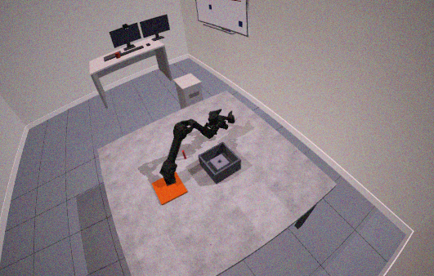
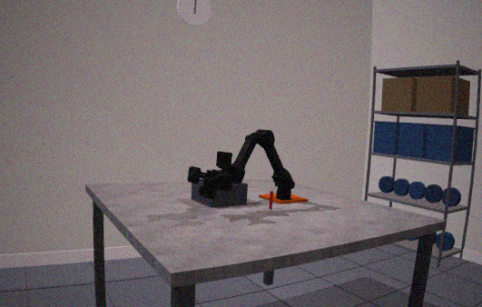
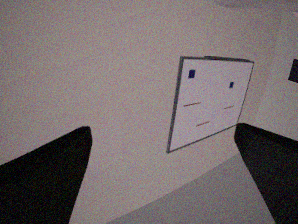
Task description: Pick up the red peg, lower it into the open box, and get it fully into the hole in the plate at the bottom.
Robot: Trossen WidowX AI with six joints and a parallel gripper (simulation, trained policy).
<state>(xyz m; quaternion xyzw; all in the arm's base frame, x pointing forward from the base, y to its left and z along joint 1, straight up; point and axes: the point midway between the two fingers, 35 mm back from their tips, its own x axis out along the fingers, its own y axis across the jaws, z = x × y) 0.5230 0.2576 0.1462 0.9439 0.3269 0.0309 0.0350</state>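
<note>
Right now my gripper tip is 40 cm past the red peg, 14 cm to the left of it and 12 cm above it. From my gripper tip the other things lie so: grey box 32 cm to the right, 22 cm behind, 13 cm below.
</note>
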